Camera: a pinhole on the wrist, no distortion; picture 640 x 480 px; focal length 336.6 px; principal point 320.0 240.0 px. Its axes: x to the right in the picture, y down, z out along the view. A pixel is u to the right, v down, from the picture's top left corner.
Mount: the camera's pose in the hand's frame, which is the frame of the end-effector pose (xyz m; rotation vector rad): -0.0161 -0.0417 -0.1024 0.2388 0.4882 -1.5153
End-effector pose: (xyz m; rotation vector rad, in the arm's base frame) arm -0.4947 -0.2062 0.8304 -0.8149 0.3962 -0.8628
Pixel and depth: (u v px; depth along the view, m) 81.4 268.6 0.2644
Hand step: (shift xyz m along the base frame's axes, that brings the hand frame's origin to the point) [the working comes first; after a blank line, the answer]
In the camera's frame: -0.1874 0.0225 0.2644

0.1643 0.0622 0.1284
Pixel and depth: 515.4 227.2 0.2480
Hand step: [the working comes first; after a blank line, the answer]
In the camera's frame: 0.1440 -0.0094 0.2480

-0.1051 -0.0919 0.2501
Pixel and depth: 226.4 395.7 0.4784
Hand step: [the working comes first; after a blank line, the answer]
In the camera's frame: -0.1330 0.2213 0.4784

0.3170 -0.1079 0.3182
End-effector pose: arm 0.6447 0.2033 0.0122 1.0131 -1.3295 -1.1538
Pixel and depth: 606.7 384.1 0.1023
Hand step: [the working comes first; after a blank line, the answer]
In the camera's frame: 0.0871 0.0438 0.1023

0.0479 -0.0747 -0.1538
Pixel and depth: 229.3 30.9 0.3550
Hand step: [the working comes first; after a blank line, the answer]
In the camera's frame: -0.0957 -0.2205 0.3550

-0.2747 0.1765 -0.1495
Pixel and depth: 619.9 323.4 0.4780
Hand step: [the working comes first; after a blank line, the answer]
In the camera's frame: 0.4259 0.1184 0.4780

-0.1480 -0.2659 -0.5857
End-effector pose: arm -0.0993 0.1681 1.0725 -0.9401 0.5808 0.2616
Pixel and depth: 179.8 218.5 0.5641
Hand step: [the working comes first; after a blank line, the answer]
In the camera's frame: -0.2350 -0.0360 0.5641

0.2508 0.3640 0.2628
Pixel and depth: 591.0 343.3 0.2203
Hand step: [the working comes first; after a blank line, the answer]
In the camera's frame: 0.1774 0.0676 0.2203

0.2020 -0.1698 0.1546
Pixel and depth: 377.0 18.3 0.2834
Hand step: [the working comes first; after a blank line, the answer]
In the camera's frame: 0.0480 -0.1867 0.2834

0.0268 0.0047 0.3103
